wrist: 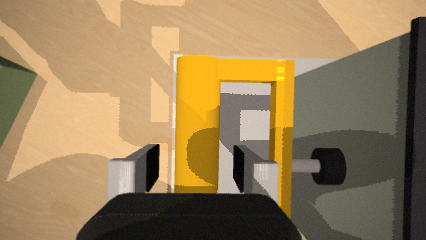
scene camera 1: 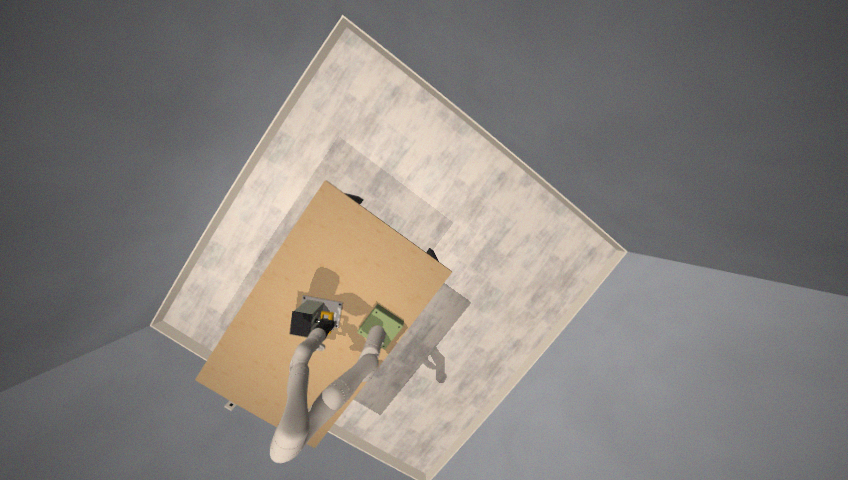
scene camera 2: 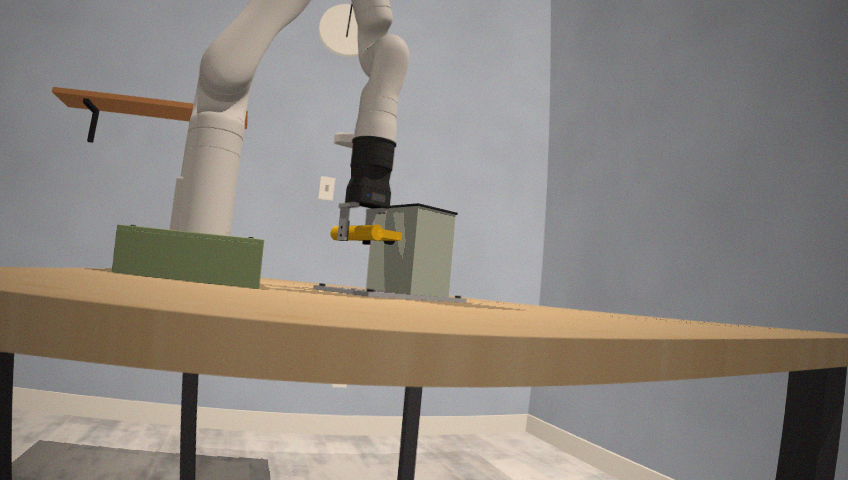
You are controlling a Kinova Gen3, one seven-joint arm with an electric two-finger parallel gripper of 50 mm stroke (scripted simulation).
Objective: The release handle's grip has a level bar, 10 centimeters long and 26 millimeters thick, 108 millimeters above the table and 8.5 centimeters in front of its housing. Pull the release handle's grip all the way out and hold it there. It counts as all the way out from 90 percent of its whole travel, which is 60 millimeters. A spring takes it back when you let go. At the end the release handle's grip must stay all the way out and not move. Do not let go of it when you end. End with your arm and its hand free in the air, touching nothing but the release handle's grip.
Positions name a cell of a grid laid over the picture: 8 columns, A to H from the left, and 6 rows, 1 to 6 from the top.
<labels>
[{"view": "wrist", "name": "my gripper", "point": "D5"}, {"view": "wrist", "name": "grey base plate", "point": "E3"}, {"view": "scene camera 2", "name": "my gripper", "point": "D4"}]
</labels>
